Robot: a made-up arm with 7 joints.
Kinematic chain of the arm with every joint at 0, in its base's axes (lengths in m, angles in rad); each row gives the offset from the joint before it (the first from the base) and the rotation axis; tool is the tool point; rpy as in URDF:
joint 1: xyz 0 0 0.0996 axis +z
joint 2: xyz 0 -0.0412 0.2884 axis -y
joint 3: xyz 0 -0.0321 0.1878 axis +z
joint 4: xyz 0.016 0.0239 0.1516 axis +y
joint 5: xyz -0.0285 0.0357 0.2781 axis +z
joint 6: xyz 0 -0.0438 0.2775 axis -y
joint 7: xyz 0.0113 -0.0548 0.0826 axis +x
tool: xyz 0 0 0 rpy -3.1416 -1.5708 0
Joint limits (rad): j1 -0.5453..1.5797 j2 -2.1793..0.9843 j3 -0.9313..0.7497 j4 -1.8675..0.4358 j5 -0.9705..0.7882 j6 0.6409..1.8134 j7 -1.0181..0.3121
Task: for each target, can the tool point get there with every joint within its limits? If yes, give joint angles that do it. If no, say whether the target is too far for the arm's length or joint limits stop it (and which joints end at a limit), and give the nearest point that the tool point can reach.
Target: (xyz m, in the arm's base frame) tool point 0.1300 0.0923 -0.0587
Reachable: no: joint limits stop it (at a limit: joint 1, joint 2, joint 4) | nearest point -0.1096 0.2875 0.0662 | short by 0.333 m
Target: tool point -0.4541 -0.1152 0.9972
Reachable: yes | joints 0.9080 -0.1146 -0.6469 -0.9759 -0.6799 1.0348 -0.0890
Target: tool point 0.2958 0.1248 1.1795
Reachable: yes | joints 1.2261 -0.9371 0.3288 -0.8542 -0.5900 0.9131 -0.0982
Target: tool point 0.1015 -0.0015 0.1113
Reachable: no: joint limits stop it (at a limit: joint 1, joint 2, joint 4, joint 6) | nearest point 0.1317 -0.2782 0.0213 | short by 0.293 m
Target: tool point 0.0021 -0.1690 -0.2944
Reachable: no: joint limits stop it (at a limit: joint 2, joint 4, joint 5) | nearest point 0.0040 -0.3222 -0.0479 | short by 0.290 m
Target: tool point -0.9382 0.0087 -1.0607
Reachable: no: too far | nearest point -0.5206 0.0048 -0.0090 | short by 1.132 m
